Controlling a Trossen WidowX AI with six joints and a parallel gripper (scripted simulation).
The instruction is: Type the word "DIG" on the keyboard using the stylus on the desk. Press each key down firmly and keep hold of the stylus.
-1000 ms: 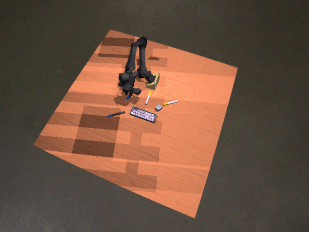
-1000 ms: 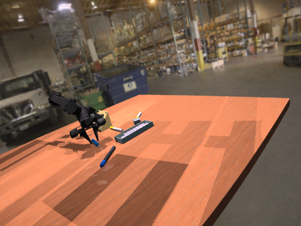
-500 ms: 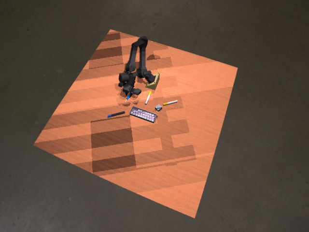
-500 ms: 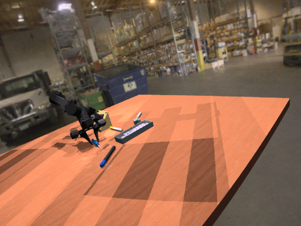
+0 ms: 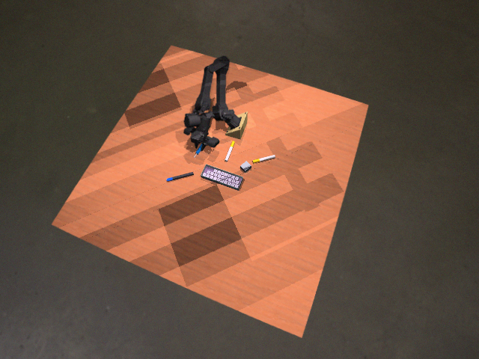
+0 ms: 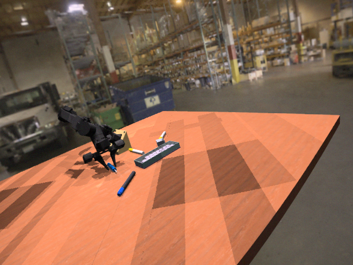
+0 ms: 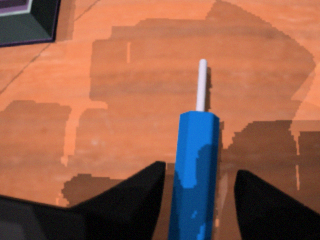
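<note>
Right now the D key is 13 cm ahead of my gripper tip, 15 cm to the left of it and 1 cm above it. From my gripper tip the other things lie so: grey cube 5 cm ahead, 27 cm to the left, 1 cm above; then blue stylus 1 cm ahead; then black pen 19 cm ahead, 7 cm to the right.
</note>
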